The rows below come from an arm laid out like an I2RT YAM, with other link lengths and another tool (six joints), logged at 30 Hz.
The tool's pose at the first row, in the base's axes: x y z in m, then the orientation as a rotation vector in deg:
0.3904 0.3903 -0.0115 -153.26 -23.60 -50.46
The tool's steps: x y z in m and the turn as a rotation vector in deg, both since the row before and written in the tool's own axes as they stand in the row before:
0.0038 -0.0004 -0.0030 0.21 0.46 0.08
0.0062 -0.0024 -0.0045 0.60 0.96 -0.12
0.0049 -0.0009 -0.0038 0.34 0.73 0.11
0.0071 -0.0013 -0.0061 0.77 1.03 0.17
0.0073 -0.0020 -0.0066 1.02 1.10 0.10
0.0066 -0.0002 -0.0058 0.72 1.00 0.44
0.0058 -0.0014 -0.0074 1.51 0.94 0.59
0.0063 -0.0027 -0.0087 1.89 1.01 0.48
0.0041 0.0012 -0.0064 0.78 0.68 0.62
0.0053 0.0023 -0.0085 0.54 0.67 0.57
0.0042 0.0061 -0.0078 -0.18 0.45 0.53
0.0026 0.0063 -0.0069 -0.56 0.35 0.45
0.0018 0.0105 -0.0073 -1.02 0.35 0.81
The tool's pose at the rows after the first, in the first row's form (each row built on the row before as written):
0.3916 0.3903 -0.0068 -152.81 -23.46 -50.94
0.3931 0.3919 0.0009 -151.74 -23.60 -51.95
0.3944 0.3921 0.0070 -151.02 -23.39 -52.70
0.3959 0.3921 0.0163 -149.74 -23.18 -53.62
0.3969 0.3924 0.0263 -148.19 -23.14 -54.53
0.3984 0.3911 0.0349 -146.95 -22.56 -55.31
0.3978 0.3899 0.0443 -145.03 -22.11 -55.61
0.3963 0.3890 0.0552 -142.73 -21.93 -55.85
0.3960 0.3852 0.0619 -141.61 -21.23 -56.10
0.3958 0.3794 0.0704 -140.71 -20.51 -56.45
0.3967 0.3705 0.0763 -140.58 -19.62 -56.84
0.3970 0.3617 0.0804 -140.85 -18.70 -57.30
0.3979 0.3490 0.0828 -141.50 -17.13 -57.79

